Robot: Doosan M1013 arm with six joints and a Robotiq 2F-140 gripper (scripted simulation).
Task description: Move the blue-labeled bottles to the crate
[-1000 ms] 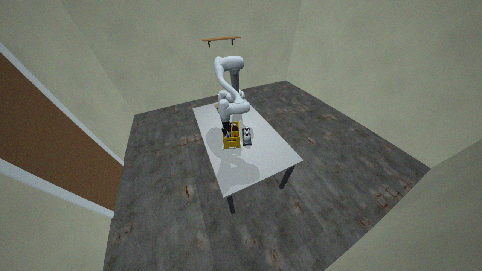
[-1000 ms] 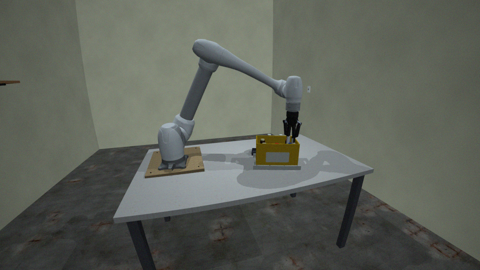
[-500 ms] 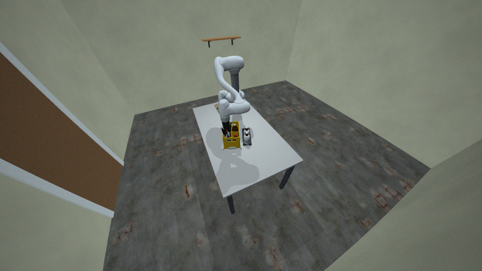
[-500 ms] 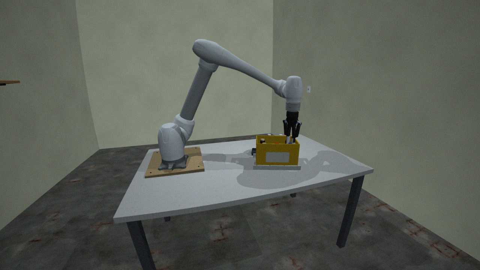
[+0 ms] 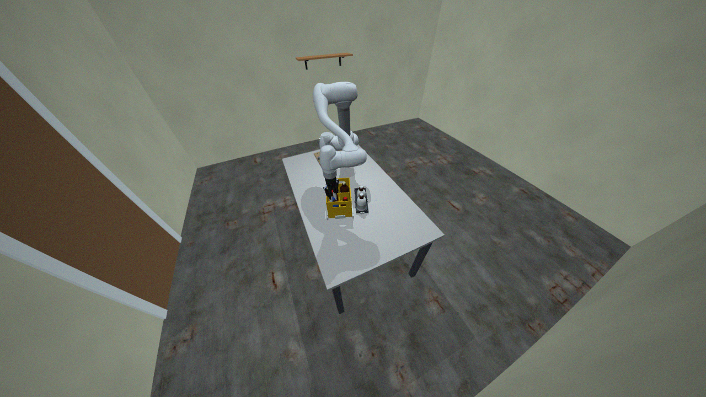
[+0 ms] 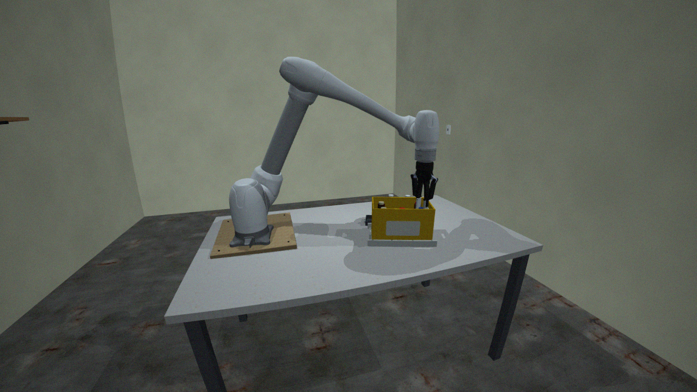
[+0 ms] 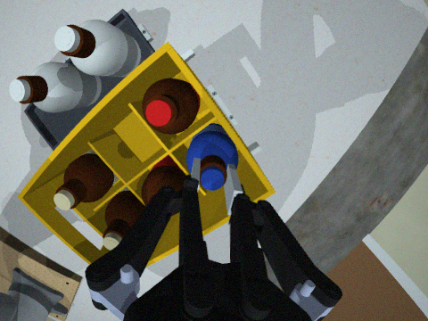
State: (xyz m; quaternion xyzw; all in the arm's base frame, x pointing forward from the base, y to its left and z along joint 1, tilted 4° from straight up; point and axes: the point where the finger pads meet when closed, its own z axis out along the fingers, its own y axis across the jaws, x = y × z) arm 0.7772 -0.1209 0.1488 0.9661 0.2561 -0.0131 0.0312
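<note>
Now: the blue-labeled bottle 9 cm below my hand. Round my hand: yellow crate 8 cm behind, 6 cm to the left, 9 cm below.
</note>
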